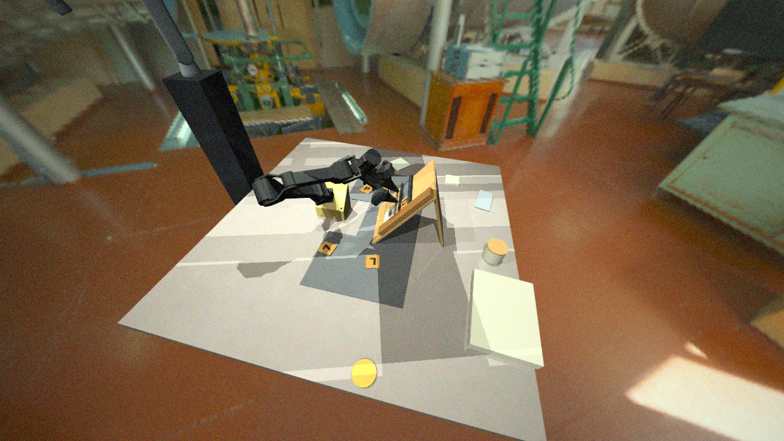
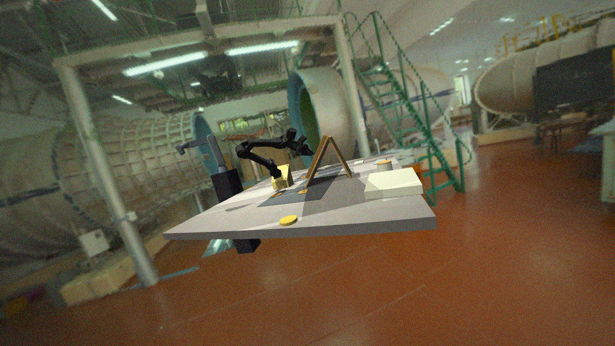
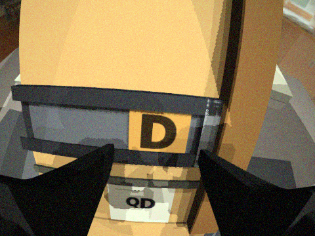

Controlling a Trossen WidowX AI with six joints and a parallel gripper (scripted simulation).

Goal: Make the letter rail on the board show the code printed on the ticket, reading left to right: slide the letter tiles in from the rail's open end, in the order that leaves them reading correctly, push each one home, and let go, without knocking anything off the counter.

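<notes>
My gripper tip is now 30 mm past the white ticket, 10 mm to the right of it and 110 mm above it. Round my gripper tip: mat (120 mm behind, 50 mm to the left, 190 mm below); cream block (380 mm ahead, 360 mm to the right, 170 mm below); yellow disc (60 mm behind, 570 mm to the right, 180 mm below).
</notes>
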